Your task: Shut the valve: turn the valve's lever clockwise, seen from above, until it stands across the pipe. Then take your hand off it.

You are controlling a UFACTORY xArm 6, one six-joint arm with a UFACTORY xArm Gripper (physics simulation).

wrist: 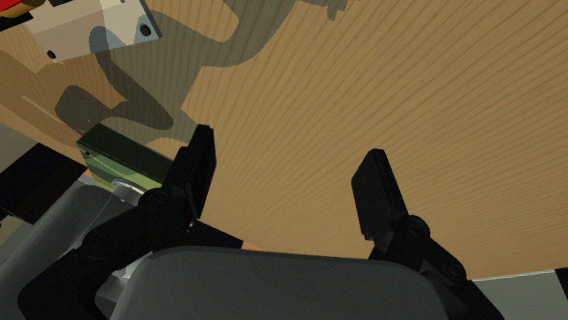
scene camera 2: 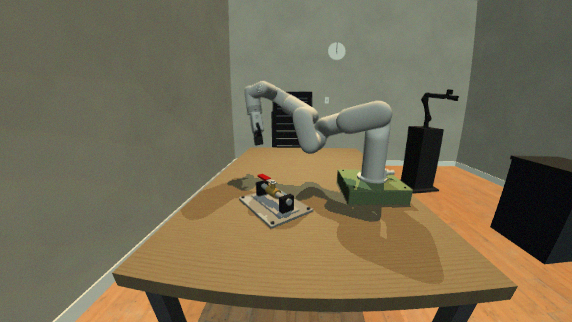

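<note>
The valve's red lever (scene camera 2: 264, 177) points to the back left, lined up along the pipe; a bit of the red lever (wrist: 9, 2) shows at the top left corner of the wrist view. The brass valve body (scene camera 2: 273, 191) sits on the pipe between two black supports, on a light base plate (scene camera 2: 254, 205) (wrist: 75, 37). My gripper (scene camera 2: 258, 143) (wrist: 289, 154) is open and empty. It hangs high above the table, behind the valve in the scene view, apart from the lever.
The wooden table (scene camera 2: 210, 260) (wrist: 425, 100) carries the green base block (scene camera 2: 380, 197) (wrist: 125, 155) of my arm, right of the valve. A black pedestal (scene camera 2: 422, 160) with a small black arm stands beyond the table at the right. A black cabinet (scene camera 2: 540, 205) stands farther right.
</note>
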